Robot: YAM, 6 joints.
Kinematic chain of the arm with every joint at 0, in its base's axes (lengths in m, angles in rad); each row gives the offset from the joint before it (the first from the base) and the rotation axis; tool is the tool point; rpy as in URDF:
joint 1: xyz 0 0 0.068 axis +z
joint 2: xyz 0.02 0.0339 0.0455 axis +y
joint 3: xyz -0.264 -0.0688 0 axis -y
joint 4: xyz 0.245 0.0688 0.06 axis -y
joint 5: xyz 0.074 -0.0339 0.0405 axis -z
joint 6: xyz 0.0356 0 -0.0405 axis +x
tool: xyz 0 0 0 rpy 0 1.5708 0
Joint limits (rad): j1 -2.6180..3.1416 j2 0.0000..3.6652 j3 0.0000..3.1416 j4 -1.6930..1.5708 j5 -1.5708..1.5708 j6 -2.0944..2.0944
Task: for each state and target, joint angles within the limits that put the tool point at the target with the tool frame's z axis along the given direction. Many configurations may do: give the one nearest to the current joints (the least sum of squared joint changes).
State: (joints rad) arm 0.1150 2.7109 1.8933 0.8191 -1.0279 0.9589
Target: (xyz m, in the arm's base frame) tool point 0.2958 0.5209 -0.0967 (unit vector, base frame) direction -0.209 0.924 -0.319
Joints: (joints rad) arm 1.0148 3.4199 2.7950 0.1831 -0.7281 0.9589
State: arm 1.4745 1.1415 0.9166 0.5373 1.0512 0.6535
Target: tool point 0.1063 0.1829 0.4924 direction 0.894 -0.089 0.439
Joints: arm 1.1901 1.1733 1.1550 1.0721 1.0414 0.6535
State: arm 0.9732 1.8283 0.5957 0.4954 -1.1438 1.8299
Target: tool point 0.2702 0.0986 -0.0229 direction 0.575 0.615 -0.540
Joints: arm 0.2980 2.3978 0.5372 1.2239 -0.4323 1.8299
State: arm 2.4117 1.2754 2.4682 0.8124 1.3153 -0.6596
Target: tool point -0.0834 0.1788 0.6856 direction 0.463 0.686 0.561
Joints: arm 2.1451 1.6142 2.4699 0.1909 0.8656 -0.6596
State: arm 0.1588 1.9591 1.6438 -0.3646 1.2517 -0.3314
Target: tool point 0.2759 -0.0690 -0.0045 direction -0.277 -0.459 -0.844
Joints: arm -0.1822 2.2492 0.9390 -0.4811 0.5255 -0.3314
